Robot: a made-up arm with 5 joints. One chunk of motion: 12 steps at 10 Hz.
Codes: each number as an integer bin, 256 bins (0 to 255) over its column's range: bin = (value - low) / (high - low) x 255, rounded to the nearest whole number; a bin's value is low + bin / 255 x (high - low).
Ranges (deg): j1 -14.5..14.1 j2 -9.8..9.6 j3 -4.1..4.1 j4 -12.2..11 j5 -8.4..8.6
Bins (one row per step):
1: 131 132 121 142 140
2: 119 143 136 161 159
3: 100 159 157 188 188
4: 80 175 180 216 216
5: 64 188 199 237 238
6: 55 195 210 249 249
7: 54 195 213 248 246
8: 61 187 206 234 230
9: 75 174 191 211 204
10: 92 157 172 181 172
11: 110 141 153 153 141
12: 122 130 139 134 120
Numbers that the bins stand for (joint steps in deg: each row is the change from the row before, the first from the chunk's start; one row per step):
1: 0.193 0.242 -0.209 0.719 0.933
2: -1.153 1.079 0.273 2.448 2.200
3: -3.284 2.296 0.949 4.904 4.133
4: -5.527 3.514 1.688 7.452 6.000
5: -7.322 4.503 2.299 9.362 7.467
6: -8.331 5.035 2.653 10.454 8.200
7: -8.444 5.035 2.749 10.363 8.000
8: -7.658 4.427 2.524 9.089 6.933
9: -6.088 3.438 2.042 6.997 5.200
10: -4.182 2.144 1.431 4.267 3.067
11: -2.163 0.927 0.820 1.720 1.000
12: -0.817 0.090 0.370 -0.009 -0.400

